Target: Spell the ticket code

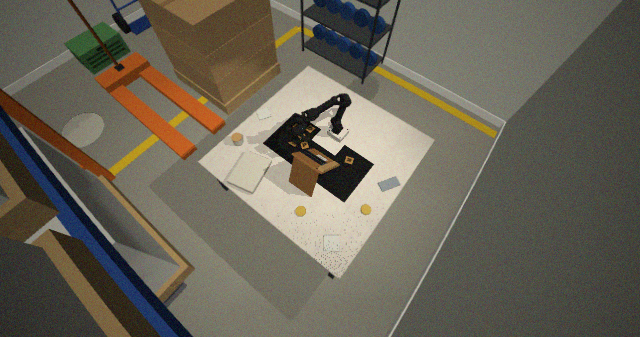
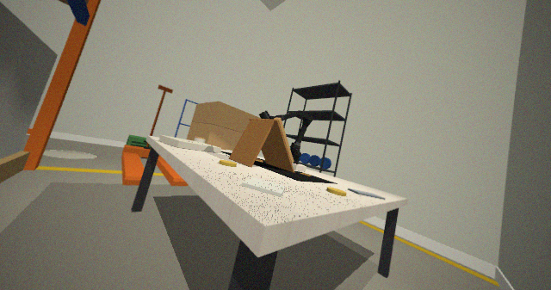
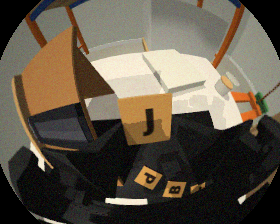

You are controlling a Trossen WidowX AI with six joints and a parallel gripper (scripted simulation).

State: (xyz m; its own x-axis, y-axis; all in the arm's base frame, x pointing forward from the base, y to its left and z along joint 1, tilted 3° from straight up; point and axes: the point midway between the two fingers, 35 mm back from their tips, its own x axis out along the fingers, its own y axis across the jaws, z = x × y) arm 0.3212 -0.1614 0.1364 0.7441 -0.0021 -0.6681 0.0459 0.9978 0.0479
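My gripper tip is 6 cm past the white ticket, 20 cm to the right of it and 8 cm above it. The rest, counted from my gripper tip: black mat (15 cm behind, 14 cm to the left, 16 cm below); grey card (19 cm behind, 70 cm to the left, 16 cm below).
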